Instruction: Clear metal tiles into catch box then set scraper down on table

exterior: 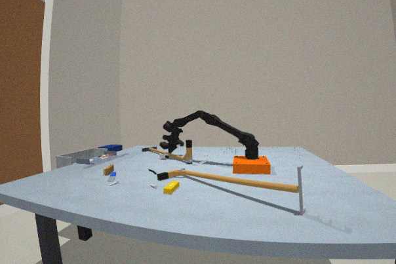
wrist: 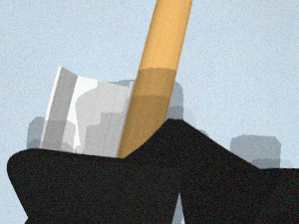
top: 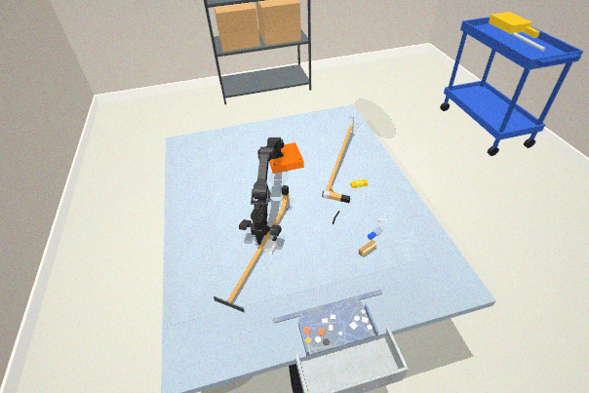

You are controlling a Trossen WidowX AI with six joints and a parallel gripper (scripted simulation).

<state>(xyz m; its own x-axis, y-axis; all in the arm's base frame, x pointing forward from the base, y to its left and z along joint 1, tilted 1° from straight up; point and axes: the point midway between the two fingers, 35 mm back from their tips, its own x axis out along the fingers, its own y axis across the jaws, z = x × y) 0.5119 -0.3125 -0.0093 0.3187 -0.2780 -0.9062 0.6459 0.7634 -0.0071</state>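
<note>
The scraper is 2 cm ahead of my gripper tip and 5 cm above it. From my gripper tip the other things lie so: white-and-black piece (2 cm ahead, 6 cm to the left, 1 cm below); wooden block (25 cm ahead, 43 cm to the left); black curved strip (2 cm ahead, 40 cm to the left, 1 cm below).
</note>
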